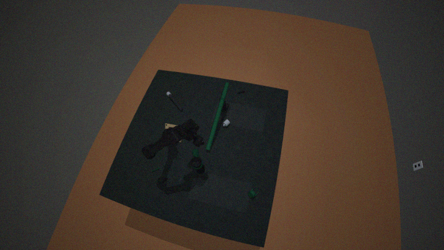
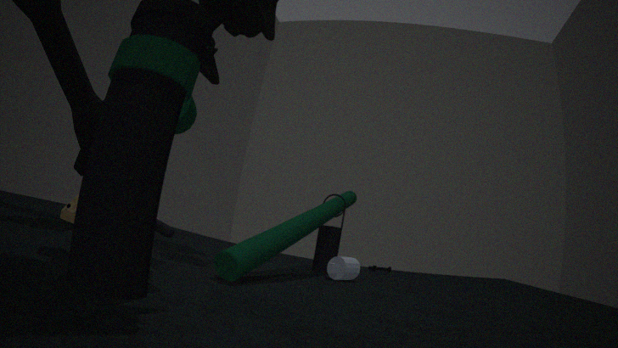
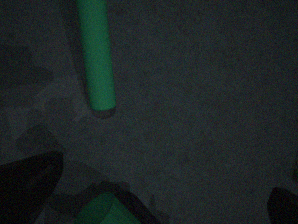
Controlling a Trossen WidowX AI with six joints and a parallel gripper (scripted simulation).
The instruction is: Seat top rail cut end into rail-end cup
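My gripper tip is now 20 mm past the green rail-end cup, 70 mm to the left of it and 80 mm above it. From my gripper tip the other things lie so: short dark post 70 mm ahead, 410 mm to the left, 130 mm below.
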